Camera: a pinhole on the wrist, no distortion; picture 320 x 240 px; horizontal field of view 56.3 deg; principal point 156.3 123.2 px. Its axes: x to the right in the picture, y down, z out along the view. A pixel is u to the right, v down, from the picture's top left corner.
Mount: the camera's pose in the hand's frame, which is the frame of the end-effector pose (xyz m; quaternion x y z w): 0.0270 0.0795 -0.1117 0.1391 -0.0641 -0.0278 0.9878
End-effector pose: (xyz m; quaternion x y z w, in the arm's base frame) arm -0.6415 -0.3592 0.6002 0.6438 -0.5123 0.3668 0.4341
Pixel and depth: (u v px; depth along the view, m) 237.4 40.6 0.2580
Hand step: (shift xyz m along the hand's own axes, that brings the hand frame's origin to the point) 0.0590 -0.0640 0.1227
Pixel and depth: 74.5 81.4 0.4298
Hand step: -0.1494 -0.0862 0.2672
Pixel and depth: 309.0 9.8 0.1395
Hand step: 0.0768 -0.0143 0.0150
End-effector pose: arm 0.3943 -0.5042 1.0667 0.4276 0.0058 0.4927 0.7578
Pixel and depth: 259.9 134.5 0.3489
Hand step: 0.1003 -0.0113 0.2389
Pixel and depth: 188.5 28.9 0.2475
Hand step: 0.0172 -0.0645 0.1056
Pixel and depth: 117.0 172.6 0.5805
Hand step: -0.1230 0.0196 0.4592
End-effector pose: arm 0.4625 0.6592 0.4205 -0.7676 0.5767 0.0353 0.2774
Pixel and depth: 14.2 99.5 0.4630
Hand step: -0.2545 -0.0653 0.2932
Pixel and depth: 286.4 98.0 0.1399
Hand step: 0.0680 0.0258 0.0256
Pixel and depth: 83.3 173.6 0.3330
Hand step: -0.0962 0.0490 0.2116
